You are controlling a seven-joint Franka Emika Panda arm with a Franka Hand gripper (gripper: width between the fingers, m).
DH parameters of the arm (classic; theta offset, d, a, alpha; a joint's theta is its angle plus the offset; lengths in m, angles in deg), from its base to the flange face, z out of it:
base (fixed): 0 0 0 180
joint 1: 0 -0.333 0 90
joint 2: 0 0 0 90
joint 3: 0 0.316 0.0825 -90
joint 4: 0 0 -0.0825 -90
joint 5: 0 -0.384 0 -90
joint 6: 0 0 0.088 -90
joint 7: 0 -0.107 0 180
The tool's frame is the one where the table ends.
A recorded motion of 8 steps. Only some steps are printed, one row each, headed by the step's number.
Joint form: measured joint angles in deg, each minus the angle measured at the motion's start. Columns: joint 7, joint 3, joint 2, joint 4, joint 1, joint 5, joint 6.
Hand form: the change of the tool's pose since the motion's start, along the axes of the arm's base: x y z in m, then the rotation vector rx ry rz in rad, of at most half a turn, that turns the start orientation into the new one. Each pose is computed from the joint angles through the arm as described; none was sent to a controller.
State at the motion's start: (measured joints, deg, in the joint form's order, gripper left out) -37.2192 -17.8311 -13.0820 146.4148 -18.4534 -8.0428 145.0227
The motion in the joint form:
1: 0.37 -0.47 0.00 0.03 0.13 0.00 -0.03
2: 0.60 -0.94 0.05 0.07 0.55 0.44 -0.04
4: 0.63 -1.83 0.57 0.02 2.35 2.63 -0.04
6: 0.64 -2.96 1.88 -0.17 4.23 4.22 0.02
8: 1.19 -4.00 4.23 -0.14 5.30 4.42 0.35
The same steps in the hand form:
1: -0.0002 -0.0047 -0.0005 0.0006 0.0006 -0.0039
2: -0.0004 -0.0115 -0.0015 -0.0042 0.0019 -0.0099
4: -0.0006 -0.0323 -0.0054 -0.0311 0.0095 -0.0294
6: -0.0010 -0.0557 -0.0142 -0.0534 0.0286 -0.0618
8: -0.0025 -0.0722 -0.0318 -0.0655 0.0638 -0.0862

